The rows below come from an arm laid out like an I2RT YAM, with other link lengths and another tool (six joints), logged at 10 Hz.
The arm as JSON. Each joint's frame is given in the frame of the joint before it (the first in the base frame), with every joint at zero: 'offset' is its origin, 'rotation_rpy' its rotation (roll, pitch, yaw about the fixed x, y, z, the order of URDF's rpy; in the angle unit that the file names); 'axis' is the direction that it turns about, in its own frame. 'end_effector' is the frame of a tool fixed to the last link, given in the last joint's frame.
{
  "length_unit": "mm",
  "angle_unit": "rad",
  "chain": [
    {
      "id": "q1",
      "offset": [
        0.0,
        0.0,
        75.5
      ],
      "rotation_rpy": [
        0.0,
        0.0,
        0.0
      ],
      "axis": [
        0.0,
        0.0,
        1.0
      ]
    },
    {
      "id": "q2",
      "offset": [
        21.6,
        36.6,
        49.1
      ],
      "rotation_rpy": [
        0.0,
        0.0,
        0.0
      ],
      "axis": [
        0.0,
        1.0,
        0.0
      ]
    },
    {
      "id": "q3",
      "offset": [
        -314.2,
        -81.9,
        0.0
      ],
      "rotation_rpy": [
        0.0,
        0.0,
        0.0
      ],
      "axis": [
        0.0,
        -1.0,
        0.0
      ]
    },
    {
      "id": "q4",
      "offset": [
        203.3,
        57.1,
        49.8
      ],
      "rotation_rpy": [
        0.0,
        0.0,
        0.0
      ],
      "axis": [
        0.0,
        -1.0,
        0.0
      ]
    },
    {
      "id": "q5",
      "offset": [
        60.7,
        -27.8,
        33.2
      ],
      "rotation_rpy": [
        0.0,
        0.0,
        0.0
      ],
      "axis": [
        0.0,
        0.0,
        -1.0
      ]
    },
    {
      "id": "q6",
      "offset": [
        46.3,
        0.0,
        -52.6
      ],
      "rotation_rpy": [
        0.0,
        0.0,
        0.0
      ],
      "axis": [
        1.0,
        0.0,
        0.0
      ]
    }
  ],
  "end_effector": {
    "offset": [
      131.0,
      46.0,
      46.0
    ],
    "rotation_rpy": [
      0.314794,
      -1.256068,
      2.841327
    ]
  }
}
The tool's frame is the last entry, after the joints.
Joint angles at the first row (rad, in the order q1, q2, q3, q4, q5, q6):
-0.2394 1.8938 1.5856 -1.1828 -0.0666 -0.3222
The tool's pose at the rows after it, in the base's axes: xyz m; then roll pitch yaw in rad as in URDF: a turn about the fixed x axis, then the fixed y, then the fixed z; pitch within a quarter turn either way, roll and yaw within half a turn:
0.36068, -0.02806, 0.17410, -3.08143, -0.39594, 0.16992
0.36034, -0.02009, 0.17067, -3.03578, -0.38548, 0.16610
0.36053, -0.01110, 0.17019, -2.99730, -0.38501, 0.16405
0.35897, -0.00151, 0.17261, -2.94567, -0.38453, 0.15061
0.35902, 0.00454, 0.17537, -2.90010, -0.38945, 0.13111
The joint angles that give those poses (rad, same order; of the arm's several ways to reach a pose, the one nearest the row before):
-0.2394 1.9037 1.5844 -1.1870 -0.0906 -0.3309
-0.2352 1.9213 1.5841 -1.1961 -0.1257 -0.3386
-0.2260 1.9297 1.5825 -1.2007 -0.1585 -0.3409
-0.2211 1.9331 1.5814 -1.2144 -0.2028 -0.3412
-0.2230 1.9362 1.5807 -1.2209 -0.2440 -0.3408

